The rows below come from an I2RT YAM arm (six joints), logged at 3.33 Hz.
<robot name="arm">
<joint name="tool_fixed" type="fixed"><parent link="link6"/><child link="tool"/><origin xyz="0 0 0" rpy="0 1.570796 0"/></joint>
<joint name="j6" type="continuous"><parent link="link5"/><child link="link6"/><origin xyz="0.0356 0 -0.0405" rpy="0 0 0"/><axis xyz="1 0 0"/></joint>
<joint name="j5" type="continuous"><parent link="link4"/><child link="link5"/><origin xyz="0.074 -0.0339 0.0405" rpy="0 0 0"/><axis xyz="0 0 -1"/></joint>
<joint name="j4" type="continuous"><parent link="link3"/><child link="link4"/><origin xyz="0.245 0.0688 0.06" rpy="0 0 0"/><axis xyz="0 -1 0"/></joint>
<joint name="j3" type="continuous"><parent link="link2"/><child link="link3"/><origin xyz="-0.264 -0.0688 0" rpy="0 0 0"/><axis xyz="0 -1 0"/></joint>
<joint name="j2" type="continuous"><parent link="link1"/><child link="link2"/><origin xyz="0.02 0.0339 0.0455" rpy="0 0 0"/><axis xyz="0 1 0"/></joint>
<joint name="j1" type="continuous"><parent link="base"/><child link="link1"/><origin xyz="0 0 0.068" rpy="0 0 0"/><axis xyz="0 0 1"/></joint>
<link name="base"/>
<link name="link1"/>
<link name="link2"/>
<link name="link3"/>
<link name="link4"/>
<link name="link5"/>
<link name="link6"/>
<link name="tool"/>
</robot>
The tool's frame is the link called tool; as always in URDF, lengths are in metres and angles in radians. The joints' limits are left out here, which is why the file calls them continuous.
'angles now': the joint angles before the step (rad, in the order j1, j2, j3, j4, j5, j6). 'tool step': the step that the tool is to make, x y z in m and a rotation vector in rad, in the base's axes. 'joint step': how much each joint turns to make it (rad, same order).
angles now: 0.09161 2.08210 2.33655 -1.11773 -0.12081 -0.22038
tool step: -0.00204 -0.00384 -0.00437 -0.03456 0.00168 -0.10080
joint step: -0.00093 -0.02767 -0.06167 0.03323 0.09095 0.05380
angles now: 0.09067 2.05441 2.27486 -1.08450 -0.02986 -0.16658
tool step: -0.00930 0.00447 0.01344 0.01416 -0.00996 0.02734
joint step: 0.01056 -0.01797 0.02886 -0.03572 -0.02092 -0.00412
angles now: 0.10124 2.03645 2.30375 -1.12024 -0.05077 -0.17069
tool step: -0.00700 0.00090 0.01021 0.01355 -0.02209 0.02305
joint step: 0.00190 -0.02237 0.00466 -0.00419 -0.02247 -0.00831
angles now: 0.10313 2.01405 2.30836 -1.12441 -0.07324 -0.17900
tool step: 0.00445 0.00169 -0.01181 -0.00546 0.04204 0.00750
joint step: 0.00265 0.01830 -0.01195 -0.01246 -0.00241 -0.00435
